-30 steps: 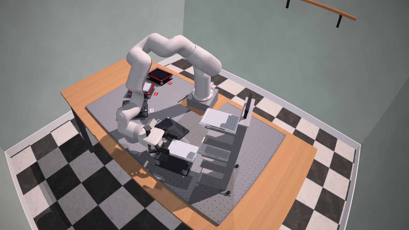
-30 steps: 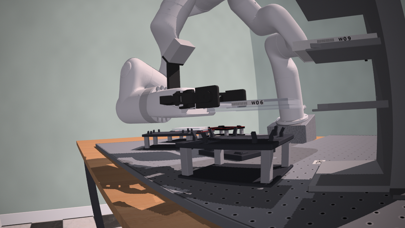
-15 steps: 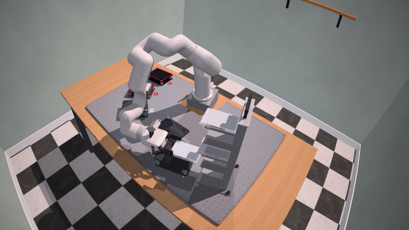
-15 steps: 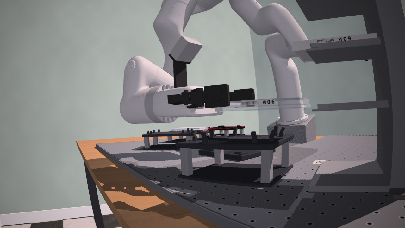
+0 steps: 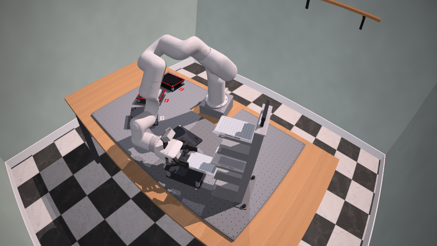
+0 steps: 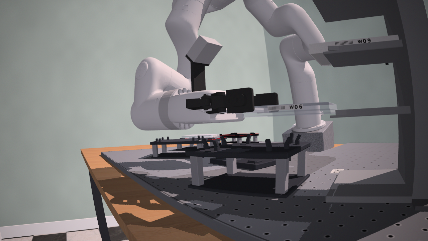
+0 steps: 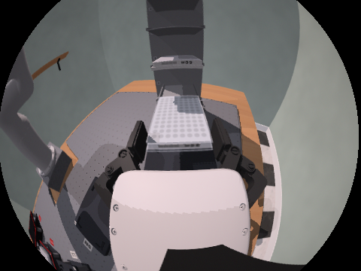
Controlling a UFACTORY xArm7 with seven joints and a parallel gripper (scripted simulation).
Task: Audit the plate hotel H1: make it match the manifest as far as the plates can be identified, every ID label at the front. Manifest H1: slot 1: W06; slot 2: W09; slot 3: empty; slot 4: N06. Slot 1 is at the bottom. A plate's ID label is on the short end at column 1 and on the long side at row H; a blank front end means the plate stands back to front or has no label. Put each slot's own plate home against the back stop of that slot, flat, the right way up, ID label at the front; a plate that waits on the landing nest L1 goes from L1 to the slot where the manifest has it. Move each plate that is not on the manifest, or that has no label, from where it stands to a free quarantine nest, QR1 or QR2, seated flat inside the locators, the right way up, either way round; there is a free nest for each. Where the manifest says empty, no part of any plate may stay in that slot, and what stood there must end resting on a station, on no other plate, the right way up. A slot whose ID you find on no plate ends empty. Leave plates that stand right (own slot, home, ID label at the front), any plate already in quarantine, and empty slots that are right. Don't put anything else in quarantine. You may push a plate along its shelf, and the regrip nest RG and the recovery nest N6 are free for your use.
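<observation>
The clear well plate W06 lies 50 mm to the left of my hand, 20 mm below it and 10 mm behind it. Also, from my hand: plate labelled W09 (160 mm to the left, 60 mm above, 40 mm behind); raised black nest (70 mm below, 20 mm to the right, 10 mm ahead); plate hotel (230 mm to the left, 80 mm above, 60 mm behind).
</observation>
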